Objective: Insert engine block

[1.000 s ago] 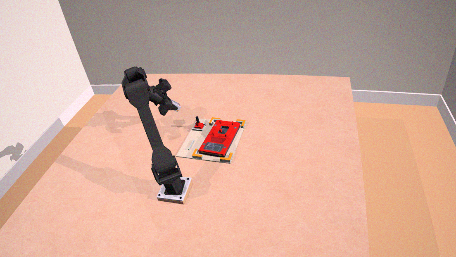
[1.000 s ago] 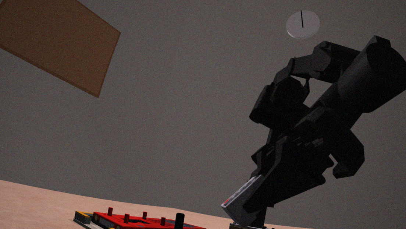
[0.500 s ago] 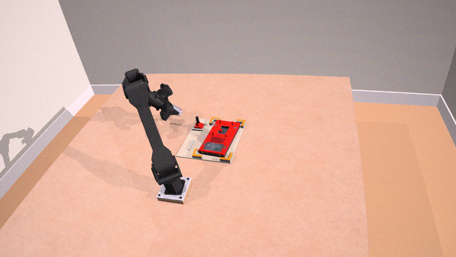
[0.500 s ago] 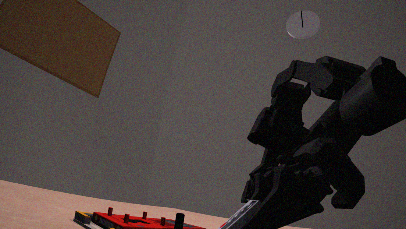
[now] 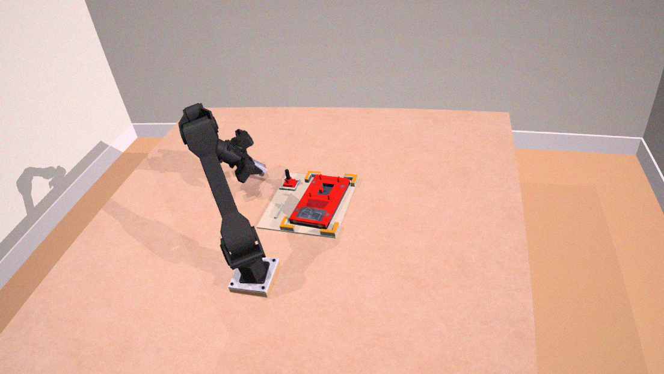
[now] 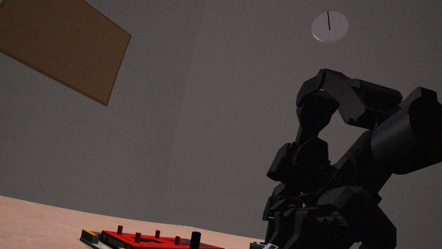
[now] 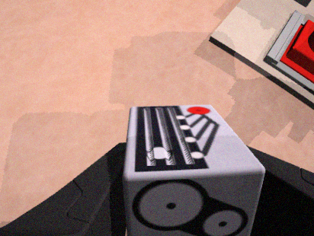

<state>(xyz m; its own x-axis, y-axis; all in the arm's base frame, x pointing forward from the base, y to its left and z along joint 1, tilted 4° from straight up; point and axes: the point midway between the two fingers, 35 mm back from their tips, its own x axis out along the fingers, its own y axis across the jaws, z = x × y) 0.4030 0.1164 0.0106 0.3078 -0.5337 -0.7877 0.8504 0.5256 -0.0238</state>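
The grey engine block is 1 cm to the left of my gripper tip and 1 cm above it. From my gripper tip the other things lie so: black upright peg 10 cm to the right, 5 cm behind, 1 cm above.
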